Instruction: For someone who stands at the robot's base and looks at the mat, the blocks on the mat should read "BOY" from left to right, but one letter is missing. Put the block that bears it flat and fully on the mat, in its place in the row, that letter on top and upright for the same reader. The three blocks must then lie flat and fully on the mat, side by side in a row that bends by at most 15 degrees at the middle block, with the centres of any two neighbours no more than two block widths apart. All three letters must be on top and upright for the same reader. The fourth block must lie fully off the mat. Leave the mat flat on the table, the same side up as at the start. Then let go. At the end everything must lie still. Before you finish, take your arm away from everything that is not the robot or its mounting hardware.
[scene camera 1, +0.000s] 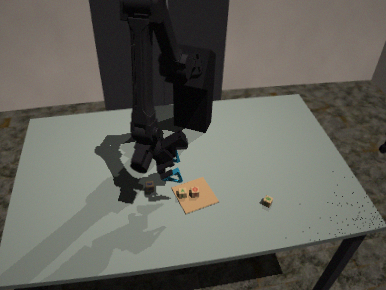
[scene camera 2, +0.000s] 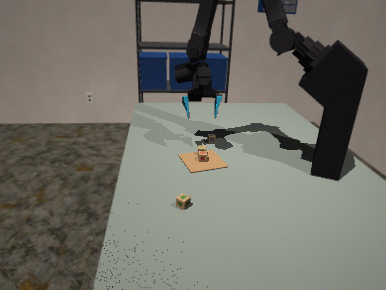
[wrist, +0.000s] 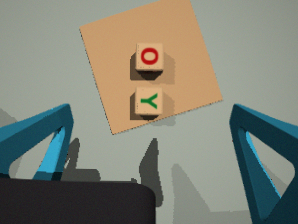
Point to my gripper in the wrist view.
151, 112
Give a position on an orange mat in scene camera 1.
206, 197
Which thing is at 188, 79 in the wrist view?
An orange mat.
